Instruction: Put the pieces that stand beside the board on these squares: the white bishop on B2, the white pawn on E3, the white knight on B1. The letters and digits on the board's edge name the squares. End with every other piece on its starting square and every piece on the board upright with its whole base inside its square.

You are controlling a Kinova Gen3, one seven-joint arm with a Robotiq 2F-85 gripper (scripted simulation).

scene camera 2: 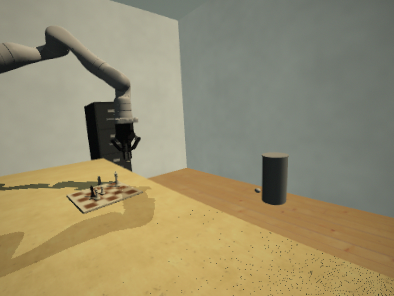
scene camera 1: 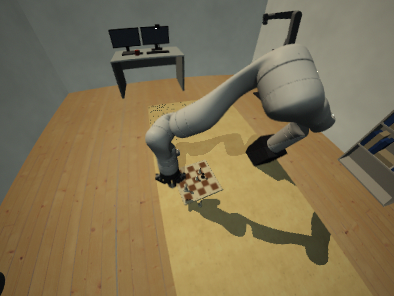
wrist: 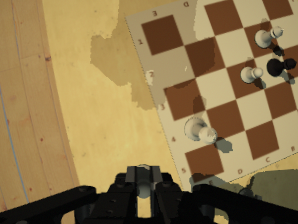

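Note:
The wrist view shows the gripper (wrist: 143, 179), while a chessboard (scene camera 2: 81, 199) is visible in the scene as well.

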